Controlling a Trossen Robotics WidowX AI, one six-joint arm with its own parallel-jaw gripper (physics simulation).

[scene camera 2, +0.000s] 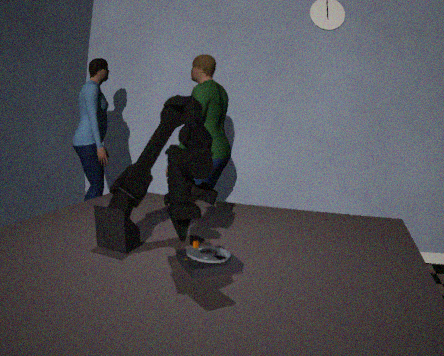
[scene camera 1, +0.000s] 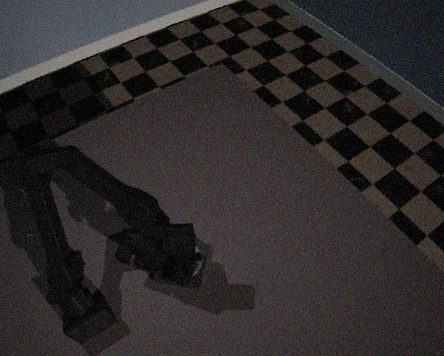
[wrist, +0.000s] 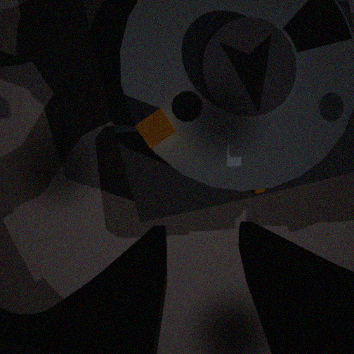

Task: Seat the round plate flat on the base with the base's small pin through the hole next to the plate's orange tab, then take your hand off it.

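Places are measured from the arm's base along level axes (x right, y ahead, z up), in centimetres.
Where they show: gripper, fingertip midpoint: [scene camera 2: 181, 239] [scene camera 1: 162, 272]; arm's base, link origin: [scene camera 2: 115, 216] [scene camera 1: 82, 312].
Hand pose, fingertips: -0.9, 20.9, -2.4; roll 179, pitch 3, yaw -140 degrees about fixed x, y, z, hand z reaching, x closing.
Observation:
Each offset is from my fingertips to the top centre of the thing, as dx, dy, dz. "*": to the spot under its first point. Level surfaces: height alone.
The round pale grey plate {-2.0, +6.2, -1.0} [scene camera 1: 198, 262] [scene camera 2: 194, 256] [wrist: 200, 155] lies over the dark square base {-2.0, +6.1, -2.4} [scene camera 2: 200, 270] [wrist: 167, 187]. The base's round hub [wrist: 285, 70], with a black arrow, shows within the plate's centre opening. The orange tab {-3.5, +1.9, -1.0} [scene camera 2: 195, 244] [wrist: 156, 128] is at the plate's rim, beside a dark round hole [wrist: 187, 106]. I cannot make out the small pin, or tell whether it is in that hole or whether the plate is fully flat. My gripper [scene camera 2: 183, 237] [wrist: 202, 234] is partly open and empty, above and beside the plate on the tab side.
A small orange mark {* +2.4, +2.7, -3.8} [scene camera 2: 186, 259] [wrist: 259, 190] shows by the base's edge. The arm's mount [scene camera 1: 90, 320] [scene camera 2: 111, 230] stands on the table {dz -6.2} [scene camera 1: 280, 200] [scene camera 2: 325, 285]. Two people [scene camera 2: 90, 117] [scene camera 2: 216, 117] stand behind the table, near the wall.

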